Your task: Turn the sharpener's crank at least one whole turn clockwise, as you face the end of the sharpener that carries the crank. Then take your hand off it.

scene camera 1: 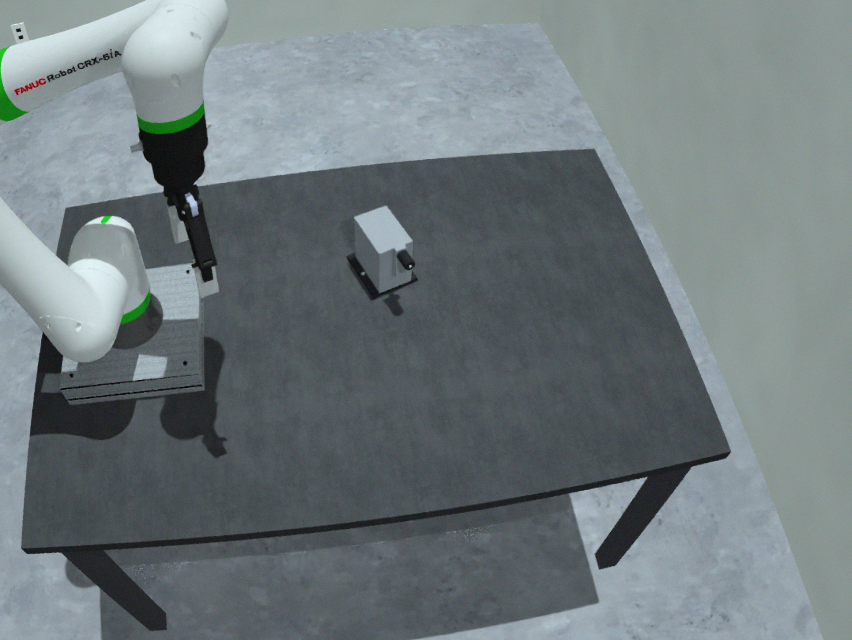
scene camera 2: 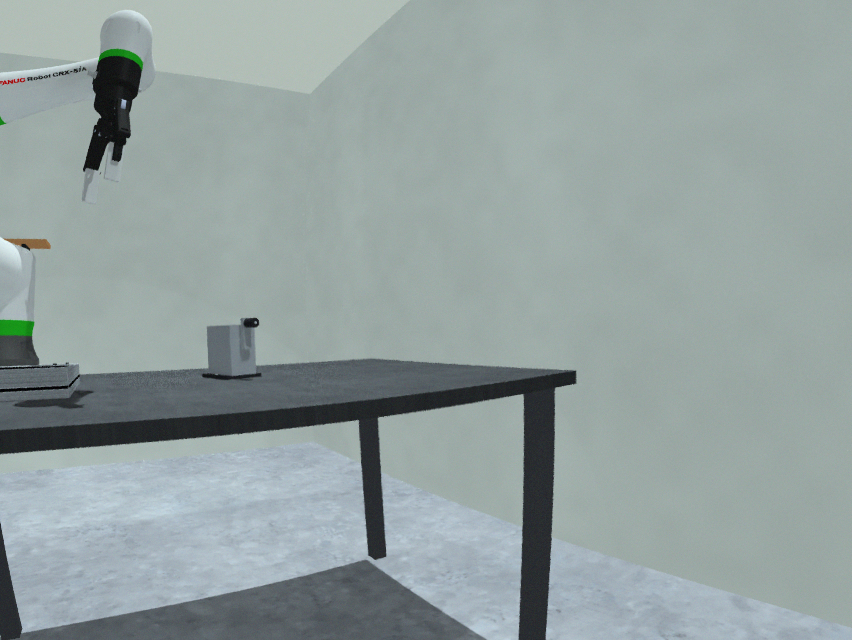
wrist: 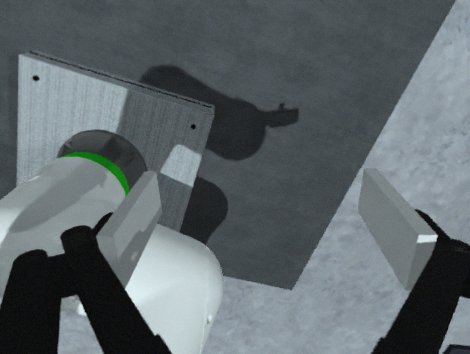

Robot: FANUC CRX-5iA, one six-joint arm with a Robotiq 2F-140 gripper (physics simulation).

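Seen in the pictures: gripper, between the fingertips: (scene camera 1: 195, 265) (scene camera 2: 99, 192) (wrist: 258, 191); arm's base, origin of its link: (scene camera 1: 129, 320) (scene camera 2: 4, 365) (wrist: 104, 170).
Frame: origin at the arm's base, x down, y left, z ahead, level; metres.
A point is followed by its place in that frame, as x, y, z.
Note:
The sharpener (scene camera 1: 375, 249) {-0.069, -0.027, 0.519} (scene camera 2: 221, 349) {-0.014, -0.001, 0.515} is a light grey box standing upright on a thin black base (scene camera 1: 360, 275) {0.049, 0.015, 0.498} (scene camera 2: 214, 376) {0.051, 0.013, 0.497} on the table. Its crank is on the end face that shows at the right. The black crank knob (scene camera 1: 406, 259) {-0.086, -0.084, 0.565} (scene camera 2: 252, 322) {-0.076, -0.095, 0.561} is at the top of that face, and the grey crank arm (scene camera 2: 245, 341) runs down from it. The sharpener does not show in the wrist view. My gripper (scene camera 1: 193, 256) {-0.322, -0.200, 0.185} (scene camera 2: 101, 187) {-0.322, -0.200, 0.185} (wrist: 258, 191) {-0.322, -0.200, 0.185} is open, its pale finger pads wide apart with nothing between them. It hangs high, well left of the sharpener and apart from it.
The dark table (scene camera 1: 440, 385) {0.056, -0.286, 0.572} (scene camera 2: 413, 392) {0.056, -0.534, 0.656} (wrist: 310, 60) {0.056, -0.316, 0.229} carries the robot's grey mounting plate (scene camera 1: 182, 296) {0.004, 0.032, 0.120} (scene camera 2: 41, 377) {0.016, -0.165, 0.079} (wrist: 45, 110) {0.006, 0.090, 0.091} at the left. The white arm base and elbow (scene camera 1: 89, 310) {-0.252, -0.174, -0.016} (wrist: 175, 280) {-0.233, -0.152, 0.005} stand beside and below the gripper. Walls rise behind the table.

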